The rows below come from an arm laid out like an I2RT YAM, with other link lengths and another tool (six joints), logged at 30 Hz.
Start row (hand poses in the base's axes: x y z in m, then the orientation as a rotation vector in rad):
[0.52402, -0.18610, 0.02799, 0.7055, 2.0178, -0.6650]
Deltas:
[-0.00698, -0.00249, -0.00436, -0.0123, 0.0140, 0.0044]
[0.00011, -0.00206, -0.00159, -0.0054, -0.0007, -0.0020]
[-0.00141, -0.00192, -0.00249, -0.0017, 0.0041, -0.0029]
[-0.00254, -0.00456, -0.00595, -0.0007, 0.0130, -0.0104]
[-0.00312, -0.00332, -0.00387, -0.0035, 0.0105, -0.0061]
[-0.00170, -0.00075, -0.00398, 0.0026, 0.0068, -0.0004]
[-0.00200, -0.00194, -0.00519, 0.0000, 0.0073, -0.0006]
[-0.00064, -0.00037, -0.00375, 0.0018, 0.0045, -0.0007]
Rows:
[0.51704, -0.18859, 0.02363, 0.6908, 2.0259, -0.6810]
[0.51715, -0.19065, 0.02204, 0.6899, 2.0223, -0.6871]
[0.51574, -0.19257, 0.01955, 0.6911, 2.0246, -0.6924]
[0.51320, -0.19713, 0.01360, 0.6988, 2.0338, -0.7053]
[0.51008, -0.20045, 0.00973, 0.7009, 2.0403, -0.7173]
[0.50838, -0.20120, 0.00575, 0.7013, 2.0477, -0.7183]
[0.50638, -0.20314, 0.00056, 0.7003, 2.0542, -0.7222]
[0.50574, -0.20351, -0.00319, 0.7010, 2.0590, -0.7230]

